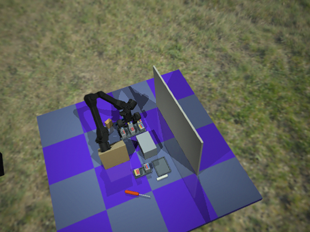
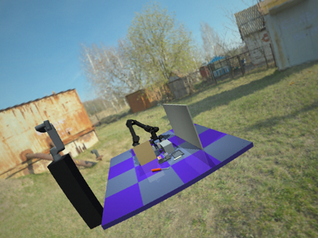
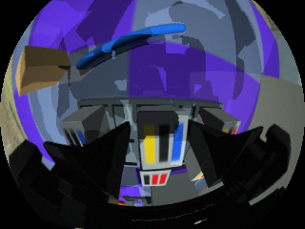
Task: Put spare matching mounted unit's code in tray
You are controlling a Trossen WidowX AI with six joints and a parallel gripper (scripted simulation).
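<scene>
The spare lies 3 cm above my gripper tip. Round my gripper tip: tall dark panel 28 cm ahead, 23 cm to the right, 21 cm above; then grey box 23 cm to the right, 5 cm ahead, 3 cm above; then small tan cube 15 cm behind, 8 cm to the left, 2 cm above.
</scene>
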